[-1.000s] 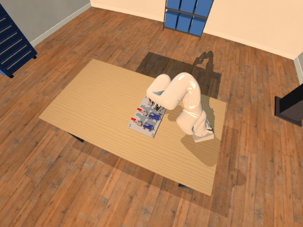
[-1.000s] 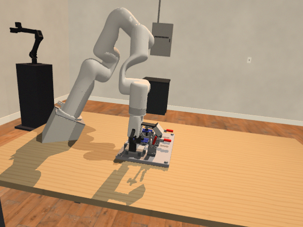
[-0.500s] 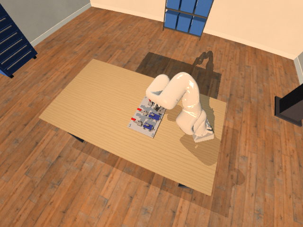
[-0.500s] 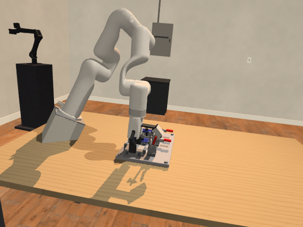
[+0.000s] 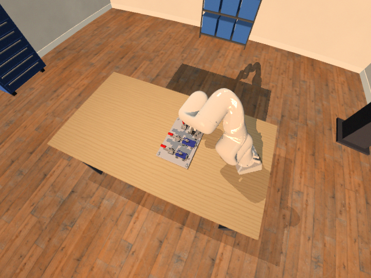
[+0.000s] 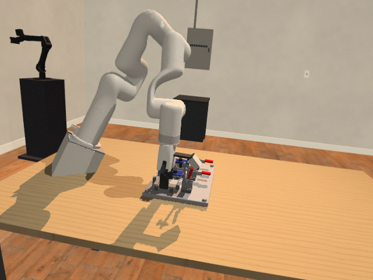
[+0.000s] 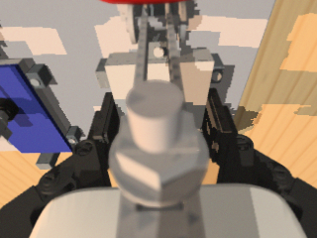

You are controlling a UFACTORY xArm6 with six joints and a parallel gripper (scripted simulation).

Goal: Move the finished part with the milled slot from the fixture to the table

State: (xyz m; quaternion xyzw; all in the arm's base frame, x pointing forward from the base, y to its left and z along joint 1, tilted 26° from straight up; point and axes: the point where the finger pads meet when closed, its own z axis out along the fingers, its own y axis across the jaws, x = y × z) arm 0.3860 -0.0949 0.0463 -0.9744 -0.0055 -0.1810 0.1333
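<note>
The grey finished part lies 1 cm behind my hand and 1 cm below it. The rest, counted from my hand: grey fixture plate 4 cm ahead, 11 cm to the left, 3 cm below; blue blank 1 cm behind, 11 cm to the left, 2 cm below.
</note>
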